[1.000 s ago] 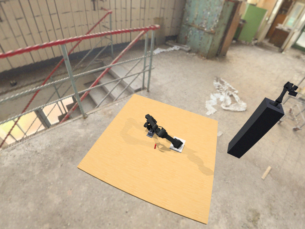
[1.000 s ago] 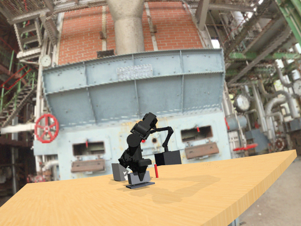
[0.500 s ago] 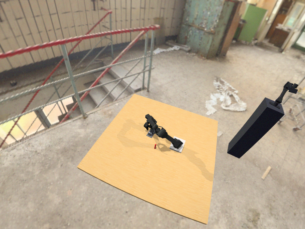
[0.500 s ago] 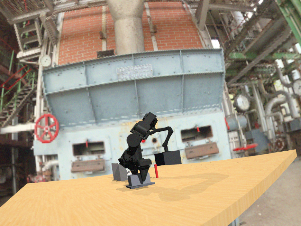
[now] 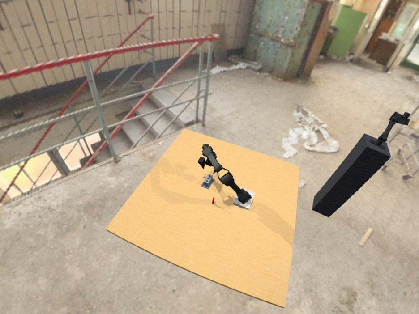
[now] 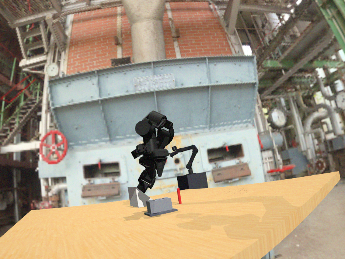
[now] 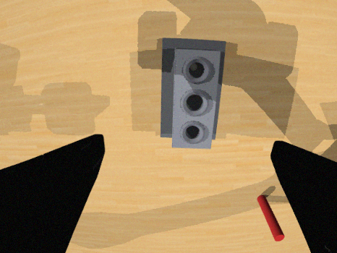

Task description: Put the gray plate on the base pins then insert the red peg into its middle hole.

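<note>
Right now the red peg is 14 cm behind my gripper tip, 16 cm to the left of it and 11 cm below it. Round my gripper tip: gray plate 1 cm behind, 10 cm below; dark flat base 1 cm behind, 14 cm below.
</note>
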